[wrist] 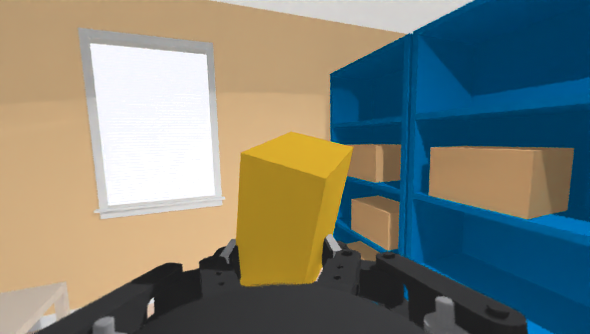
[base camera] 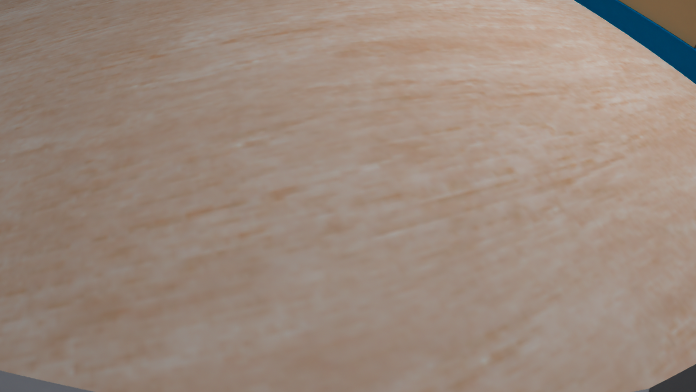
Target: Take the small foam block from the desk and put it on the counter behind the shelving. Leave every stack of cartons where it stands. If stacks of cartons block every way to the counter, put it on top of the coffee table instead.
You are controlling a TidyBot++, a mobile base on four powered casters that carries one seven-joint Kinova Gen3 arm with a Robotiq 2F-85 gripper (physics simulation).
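Frame: origin at the arm's base, x right, y ahead, z up, level; metres.
Seen in the pictures: gripper, fingertip midpoint: (wrist: 282, 251).
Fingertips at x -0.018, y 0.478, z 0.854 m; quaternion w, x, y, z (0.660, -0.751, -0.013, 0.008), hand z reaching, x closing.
Note:
Offsets run from my fingertips to a thing's middle. "spot": to the spot under its first point. Level surfaces: height alone.
The small foam block {dx +0.008, dy -0.004, dz +0.026 m} (wrist: 282, 215) is yellow and stands upright, slightly tilted, between the fingers in the wrist view. My gripper (wrist: 282, 251) is shut on it and holds it in the air. The blue shelving (wrist: 408, 150) stands on the right in the wrist view, and a piece of its blue base {spot: dx +0.947, dy +0.629, dz -1.225 m} (base camera: 645, 37) shows at the top right of the base view. The counter behind the shelving cannot be made out. I cannot tell whether the pale furniture at the lower left of the wrist view is the coffee table.
Cardboard boxes {dx +0.985, dy +1.007, dz -0.125 m} (wrist: 477, 175) {dx +0.730, dy +1.710, dz -0.582 m} (wrist: 375, 220) sit on the shelves. A window (wrist: 152, 125) is in the tan wall (wrist: 272, 75). A pale piece of furniture (wrist: 30, 300) shows at the lower left. Wood-patterned floor {dz -1.251 m} (base camera: 325, 200) fills most of the base view.

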